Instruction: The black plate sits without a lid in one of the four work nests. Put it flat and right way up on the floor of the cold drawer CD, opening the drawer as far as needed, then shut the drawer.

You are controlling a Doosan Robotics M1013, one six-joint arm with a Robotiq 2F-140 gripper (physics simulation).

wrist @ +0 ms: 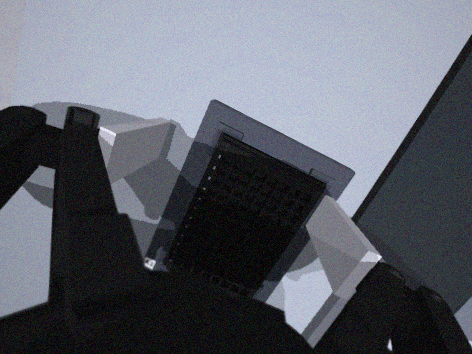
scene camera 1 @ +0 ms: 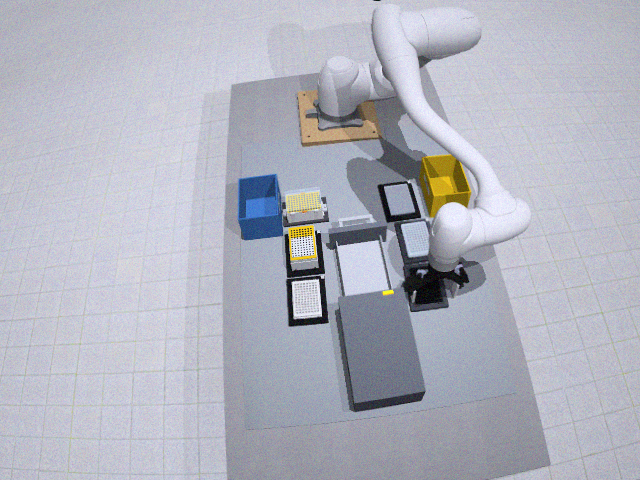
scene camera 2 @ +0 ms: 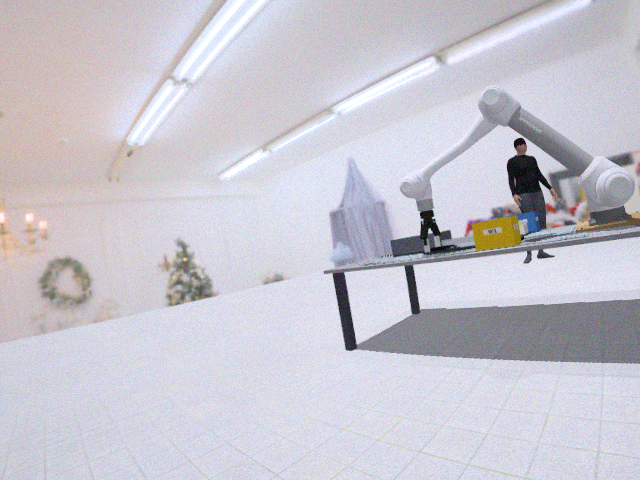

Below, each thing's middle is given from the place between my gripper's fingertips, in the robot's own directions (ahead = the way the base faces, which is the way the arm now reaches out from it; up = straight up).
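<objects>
Yellow-and-white rack [scene camera 1: 302,241]: 38 cm to the right of my hand, 23 cm behind it, 3 cm above it. Black plate [wrist: 248,206]: my gripper is 1 cm to the left of it and 4 cm past it.
</objects>
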